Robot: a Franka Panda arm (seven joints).
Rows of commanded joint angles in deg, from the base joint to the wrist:
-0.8 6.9 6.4 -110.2 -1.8 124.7 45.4
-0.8 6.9 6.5 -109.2 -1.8 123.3 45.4
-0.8 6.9 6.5 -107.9 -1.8 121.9 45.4
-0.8 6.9 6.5 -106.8 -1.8 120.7 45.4
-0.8 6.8 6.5 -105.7 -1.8 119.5 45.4
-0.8 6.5 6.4 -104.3 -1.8 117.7 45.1
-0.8 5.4 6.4 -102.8 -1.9 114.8 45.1
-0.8 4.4 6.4 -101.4 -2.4 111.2 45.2
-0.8 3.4 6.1 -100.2 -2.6 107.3 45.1
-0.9 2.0 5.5 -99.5 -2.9 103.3 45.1
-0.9 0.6 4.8 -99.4 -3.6 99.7 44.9
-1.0 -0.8 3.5 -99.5 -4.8 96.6 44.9
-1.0 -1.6 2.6 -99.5 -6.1 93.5 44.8
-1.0 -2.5 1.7 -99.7 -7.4 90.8 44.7
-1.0 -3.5 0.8 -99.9 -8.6 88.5 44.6
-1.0 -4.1 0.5 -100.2 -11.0 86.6 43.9
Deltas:
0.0 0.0 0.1 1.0 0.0 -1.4 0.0
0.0 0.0 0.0 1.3 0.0 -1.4 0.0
0.0 0.0 0.0 1.1 0.0 -1.2 0.0
0.0 -0.1 0.0 1.1 0.0 -1.2 0.0
0.0 -0.3 -0.1 1.4 0.0 -1.8 -0.3
0.0 -1.1 0.0 1.5 -0.1 -2.9 0.0
0.0 -1.0 0.0 1.4 -0.5 -3.6 0.1
0.0 -1.0 -0.3 1.2 -0.2 -3.9 -0.1
-0.1 -1.4 -0.6 0.7 -0.3 -4.0 0.0
0.0 -1.4 -0.7 0.1 -0.7 -3.6 -0.2
-0.1 -1.4 -1.3 -0.1 -1.2 -3.1 0.0
0.0 -0.8 -0.9 0.0 -1.3 -3.1 -0.1
0.0 -0.9 -0.9 -0.2 -1.3 -2.7 -0.1
0.0 -1.0 -0.9 -0.2 -1.2 -2.3 -0.1
0.0 -0.6 -0.3 -0.3 -2.4 -1.9 -0.7

